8 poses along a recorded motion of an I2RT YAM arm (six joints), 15 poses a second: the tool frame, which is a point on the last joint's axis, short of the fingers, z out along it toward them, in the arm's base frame.
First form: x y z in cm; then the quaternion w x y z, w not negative.
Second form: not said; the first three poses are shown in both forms.
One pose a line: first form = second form
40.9 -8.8 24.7 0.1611 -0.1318 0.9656 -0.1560 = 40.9 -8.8 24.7 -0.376 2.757 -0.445
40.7 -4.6 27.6 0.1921 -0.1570 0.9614 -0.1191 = 40.7 -4.6 27.6 -0.441 2.699 -0.334
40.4 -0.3 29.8 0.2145 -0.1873 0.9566 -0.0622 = 40.4 -0.3 29.8 -0.520 2.653 -0.173
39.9 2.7 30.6 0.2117 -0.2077 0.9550 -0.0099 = 39.9 2.7 30.6 -0.577 2.653 -0.028
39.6 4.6 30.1 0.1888 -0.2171 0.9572 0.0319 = 39.6 4.6 30.1 -0.611 2.692 0.090
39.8 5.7 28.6 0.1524 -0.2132 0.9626 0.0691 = 39.8 5.7 28.6 -0.612 2.762 0.198
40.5 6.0 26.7 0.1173 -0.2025 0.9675 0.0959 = 40.5 6.0 26.7 -0.593 2.832 0.281
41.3 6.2 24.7 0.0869 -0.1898 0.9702 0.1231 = 41.3 6.2 24.7 -0.565 2.890 0.367
